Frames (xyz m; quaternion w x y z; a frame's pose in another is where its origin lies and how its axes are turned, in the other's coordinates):
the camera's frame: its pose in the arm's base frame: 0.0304 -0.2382 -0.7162 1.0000 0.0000 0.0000 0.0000
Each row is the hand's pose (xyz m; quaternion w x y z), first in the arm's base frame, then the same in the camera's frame.
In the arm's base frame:
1: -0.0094 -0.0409 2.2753 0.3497 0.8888 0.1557 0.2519
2: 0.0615 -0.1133 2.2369 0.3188 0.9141 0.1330 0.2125
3: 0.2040 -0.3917 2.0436 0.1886 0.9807 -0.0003 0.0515
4: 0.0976 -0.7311 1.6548 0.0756 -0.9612 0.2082 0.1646
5: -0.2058 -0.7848 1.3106 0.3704 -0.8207 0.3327 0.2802
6: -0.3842 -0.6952 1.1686 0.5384 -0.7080 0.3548 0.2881
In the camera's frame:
1: -0.0398 0.1973 2.9915 0.3497 0.8888 0.1557 0.2519
2: 0.0311 0.1249 2.9531 0.3188 0.9141 0.1330 0.2125
3: 0.1736 -0.1535 2.7598 0.1886 0.9807 -0.0003 0.0515
4: 0.0672 -0.4929 2.3710 0.0756 -0.9612 0.2082 0.1646
5: -0.2362 -0.5466 2.0268 0.3704 -0.8207 0.3327 0.2802
6: -0.4146 -0.4570 1.8848 0.5384 -0.7080 0.3548 0.2881

